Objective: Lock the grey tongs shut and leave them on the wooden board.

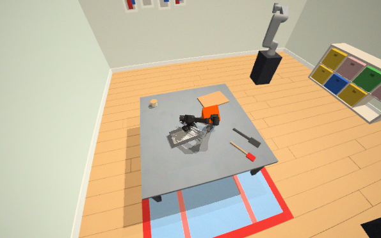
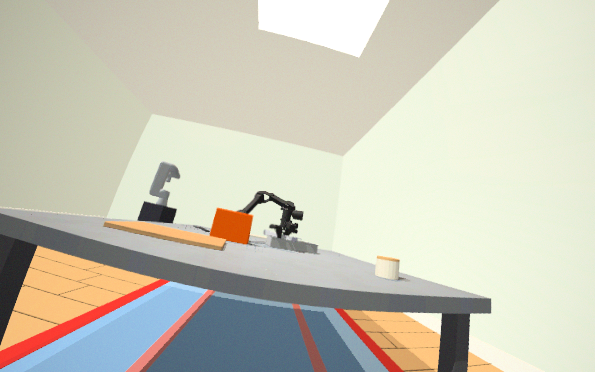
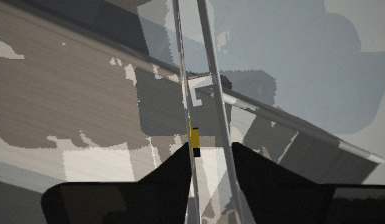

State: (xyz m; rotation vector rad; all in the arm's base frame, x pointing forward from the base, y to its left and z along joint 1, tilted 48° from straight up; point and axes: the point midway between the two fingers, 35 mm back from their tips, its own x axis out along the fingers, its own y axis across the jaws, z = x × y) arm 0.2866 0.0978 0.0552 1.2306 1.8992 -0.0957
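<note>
My gripper tip is 60 mm short of the roasting tin and 60 mm to the right of it. Also, from my gripper tip: red-tipped spatula: 500 mm behind, 350 mm to the left, 20 mm below; wooden board: 390 mm behind, 450 mm to the right, 20 mm below; yellow slider: 30 mm ahead, 10 mm to the right, 40 mm above.
</note>
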